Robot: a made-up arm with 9 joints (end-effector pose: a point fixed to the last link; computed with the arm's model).
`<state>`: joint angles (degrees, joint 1 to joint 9).
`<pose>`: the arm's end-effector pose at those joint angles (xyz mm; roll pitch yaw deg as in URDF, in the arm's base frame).
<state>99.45 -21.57 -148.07 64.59 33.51 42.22 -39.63 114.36 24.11</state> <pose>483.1 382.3 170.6 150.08 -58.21 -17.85</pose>
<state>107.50 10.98 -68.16 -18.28 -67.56 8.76 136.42 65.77 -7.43</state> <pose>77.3 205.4 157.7 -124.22 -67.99 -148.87</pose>
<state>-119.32 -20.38 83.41 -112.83 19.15 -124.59 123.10 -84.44 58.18</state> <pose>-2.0 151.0 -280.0 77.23 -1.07 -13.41</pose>
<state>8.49 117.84 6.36 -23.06 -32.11 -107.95 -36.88 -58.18 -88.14</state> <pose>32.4 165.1 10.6 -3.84 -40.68 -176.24</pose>
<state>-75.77 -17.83 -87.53 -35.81 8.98 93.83 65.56 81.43 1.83</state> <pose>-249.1 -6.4 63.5 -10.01 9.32 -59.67</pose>
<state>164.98 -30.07 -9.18 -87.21 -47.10 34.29 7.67 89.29 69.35</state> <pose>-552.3 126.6 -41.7 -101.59 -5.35 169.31</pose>
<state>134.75 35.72 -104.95 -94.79 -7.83 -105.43 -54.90 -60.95 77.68</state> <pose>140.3 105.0 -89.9 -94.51 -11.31 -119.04</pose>
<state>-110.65 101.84 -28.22 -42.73 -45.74 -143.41 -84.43 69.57 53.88</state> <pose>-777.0 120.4 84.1 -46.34 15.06 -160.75</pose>
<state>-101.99 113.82 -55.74 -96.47 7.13 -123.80 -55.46 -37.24 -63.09</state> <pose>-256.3 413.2 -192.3 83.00 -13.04 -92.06</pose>
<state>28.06 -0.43 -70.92 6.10 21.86 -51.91 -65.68 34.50 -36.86</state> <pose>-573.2 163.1 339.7 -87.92 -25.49 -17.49</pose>
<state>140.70 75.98 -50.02 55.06 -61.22 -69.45 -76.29 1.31 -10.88</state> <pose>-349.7 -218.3 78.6 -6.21 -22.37 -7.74</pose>
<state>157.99 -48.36 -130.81 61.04 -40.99 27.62 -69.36 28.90 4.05</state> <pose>-283.2 512.9 253.7 0.39 22.24 -137.23</pose>
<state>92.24 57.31 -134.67 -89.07 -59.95 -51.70 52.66 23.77 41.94</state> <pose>98.8 -242.0 -403.4 -28.98 63.16 -67.91</pose>
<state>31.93 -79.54 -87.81 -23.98 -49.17 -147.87 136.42 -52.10 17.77</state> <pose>-129.6 414.2 327.1 -100.84 53.90 73.47</pose>
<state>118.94 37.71 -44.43 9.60 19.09 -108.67 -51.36 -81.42 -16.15</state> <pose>-52.7 78.9 -25.4 -65.09 -23.85 123.08</pose>
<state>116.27 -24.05 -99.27 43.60 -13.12 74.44 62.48 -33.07 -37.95</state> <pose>-159.9 94.2 201.9 -56.83 -56.37 -52.17</pose>
